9 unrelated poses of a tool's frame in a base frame.
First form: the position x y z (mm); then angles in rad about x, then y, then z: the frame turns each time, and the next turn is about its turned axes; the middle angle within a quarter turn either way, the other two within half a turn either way.
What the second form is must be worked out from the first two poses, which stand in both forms.
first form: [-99, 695, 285, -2.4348, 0.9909, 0.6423]
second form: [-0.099, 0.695, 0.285, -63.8, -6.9, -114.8]
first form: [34, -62, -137, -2.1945, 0.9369, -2.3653]
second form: [0.034, -0.062, -0.137, 115.8, -13.5, 110.8]
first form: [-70, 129, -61, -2.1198, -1.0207, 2.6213]
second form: [-0.070, 0.129, -0.061, -117.0, 2.2, 105.8]
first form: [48, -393, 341, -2.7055, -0.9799, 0.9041]
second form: [0.048, -0.393, 0.341, -55.2, 52.9, 146.8]
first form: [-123, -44, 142, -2.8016, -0.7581, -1.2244]
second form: [-0.123, -0.044, 0.142, 75.7, -5.4, -133.4]
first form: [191, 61, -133, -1.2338, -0.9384, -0.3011]
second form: [0.191, 0.061, -0.133, 48.1, -32.3, -76.6]
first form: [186, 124, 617, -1.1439, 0.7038, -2.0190]
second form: [0.186, 0.124, 0.617, -160.4, -69.5, 25.9]
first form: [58, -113, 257, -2.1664, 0.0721, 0.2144]
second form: [0.058, -0.113, 0.257, -10.3, 7.9, -124.4]
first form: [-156, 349, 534, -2.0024, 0.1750, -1.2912]
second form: [-0.156, 0.349, 0.534, 52.8, -63.3, -156.3]
